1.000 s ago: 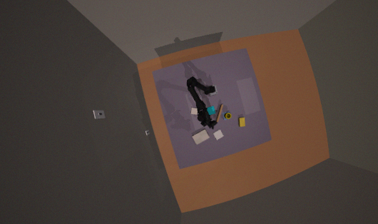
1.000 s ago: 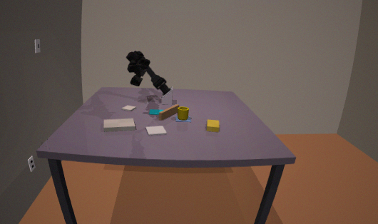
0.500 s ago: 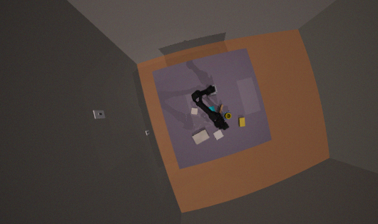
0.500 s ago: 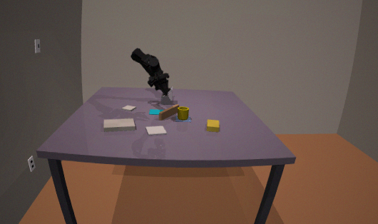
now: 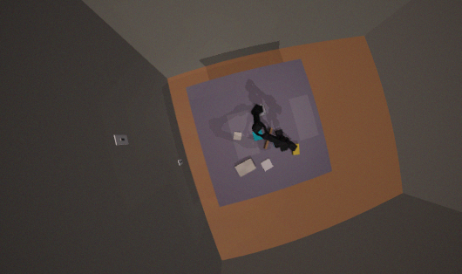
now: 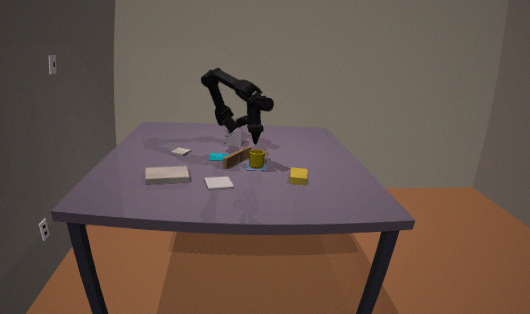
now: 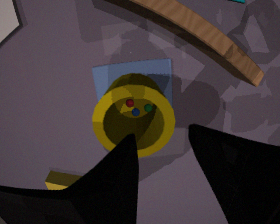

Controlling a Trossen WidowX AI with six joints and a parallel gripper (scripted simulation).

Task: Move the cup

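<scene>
My gripper tip is 10 mm short of the cup, 10 mm to the right of it and 70 mm above it. From my gripper tip the other things lie so: blue marble (20 mm ahead, 30 mm to the left, 90 mm below); wooden bar (30 mm behind, 80 mm to the right, 90 mm below); blue pad (20 mm ahead, 10 mm to the left, 110 mm below).
</scene>
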